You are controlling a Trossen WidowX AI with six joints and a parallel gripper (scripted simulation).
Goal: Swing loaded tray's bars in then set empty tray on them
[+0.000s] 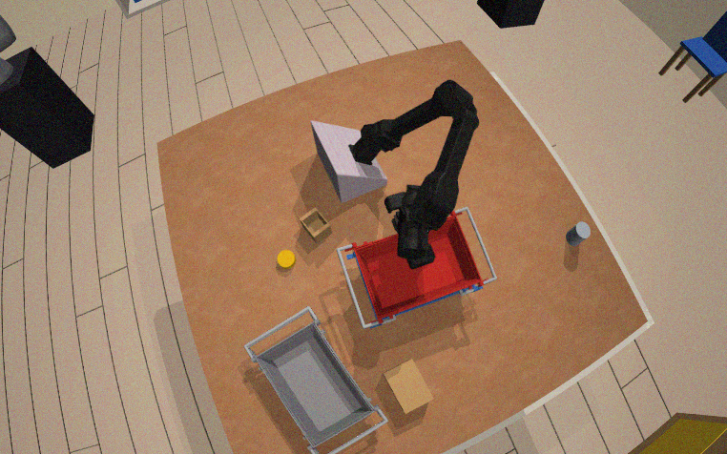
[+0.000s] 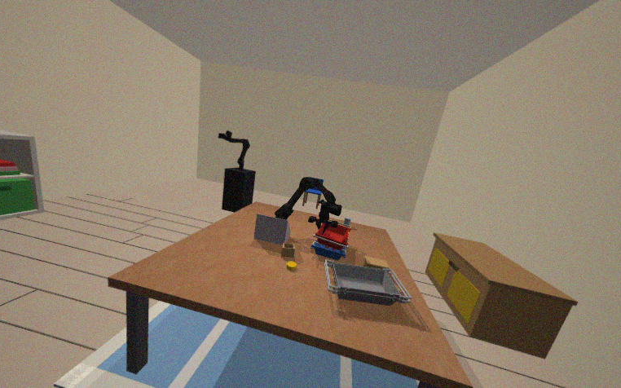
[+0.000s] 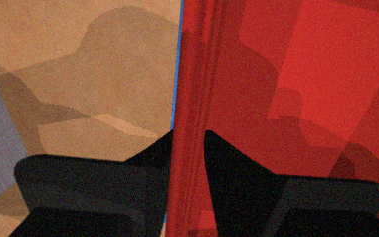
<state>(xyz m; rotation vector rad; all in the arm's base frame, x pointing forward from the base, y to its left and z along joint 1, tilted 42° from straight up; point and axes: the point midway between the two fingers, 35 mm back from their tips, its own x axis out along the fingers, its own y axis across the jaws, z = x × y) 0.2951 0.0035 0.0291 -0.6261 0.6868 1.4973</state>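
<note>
Right now the red tray is 80 mm ahead of my gripper tip and 30 mm above it. The rest, counted from my gripper tip: yellow disc (90 mm behind, 310 mm to the right, 80 mm below); cardboard box (150 mm behind, 200 mm to the right, 70 mm below); tan block (350 mm ahead, 120 mm to the right, 60 mm below).
</note>
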